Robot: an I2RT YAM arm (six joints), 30 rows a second.
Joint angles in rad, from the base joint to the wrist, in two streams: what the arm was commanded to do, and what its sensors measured. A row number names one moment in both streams.
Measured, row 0:
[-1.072, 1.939, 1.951, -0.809, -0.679, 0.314]
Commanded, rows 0 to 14:
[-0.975, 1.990, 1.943, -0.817, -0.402, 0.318]
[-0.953, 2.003, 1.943, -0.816, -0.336, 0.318]
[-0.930, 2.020, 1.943, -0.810, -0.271, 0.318]
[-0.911, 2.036, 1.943, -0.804, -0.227, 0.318]
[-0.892, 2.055, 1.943, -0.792, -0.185, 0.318]
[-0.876, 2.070, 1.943, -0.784, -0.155, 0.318]
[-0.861, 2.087, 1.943, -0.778, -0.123, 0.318]
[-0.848, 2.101, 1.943, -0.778, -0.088, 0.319]
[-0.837, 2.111, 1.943, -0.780, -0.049, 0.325]
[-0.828, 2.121, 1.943, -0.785, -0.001, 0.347]
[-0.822, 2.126, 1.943, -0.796, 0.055, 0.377]
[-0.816, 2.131, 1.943, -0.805, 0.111, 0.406]
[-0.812, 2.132, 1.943, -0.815, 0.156, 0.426]
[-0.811, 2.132, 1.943, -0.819, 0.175, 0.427]
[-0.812, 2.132, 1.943, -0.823, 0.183, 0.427]
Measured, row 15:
[-0.807, 2.139, 1.940, -0.821, -0.008, 0.371]
